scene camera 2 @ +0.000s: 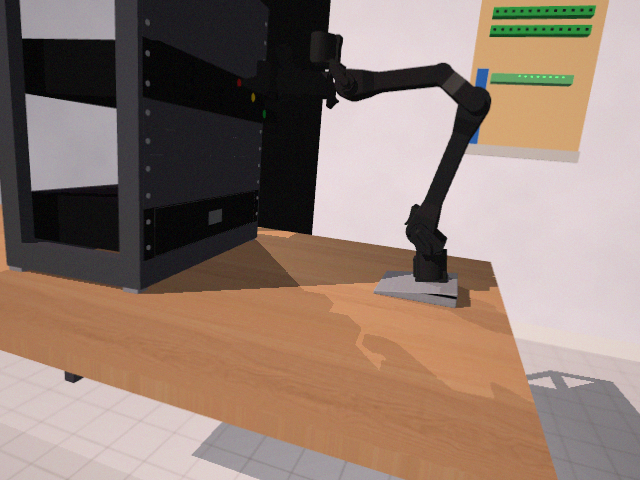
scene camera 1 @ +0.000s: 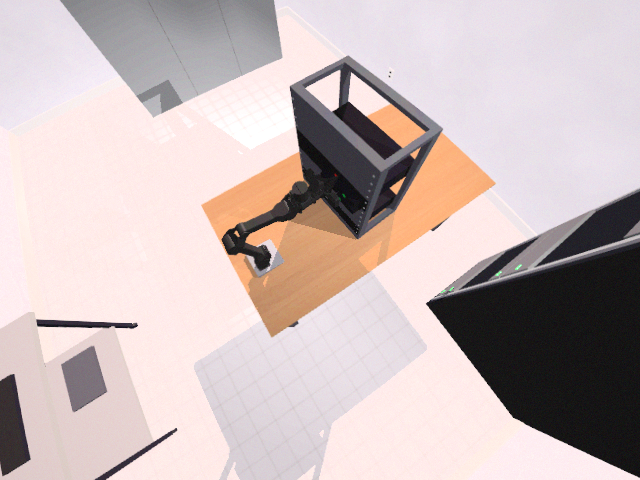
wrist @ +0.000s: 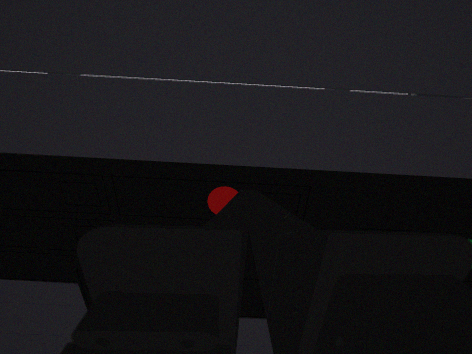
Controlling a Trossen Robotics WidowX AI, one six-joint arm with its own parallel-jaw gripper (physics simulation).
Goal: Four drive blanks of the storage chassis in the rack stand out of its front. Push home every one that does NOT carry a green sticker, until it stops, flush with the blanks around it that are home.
The pictures show: my gripper and a rack.
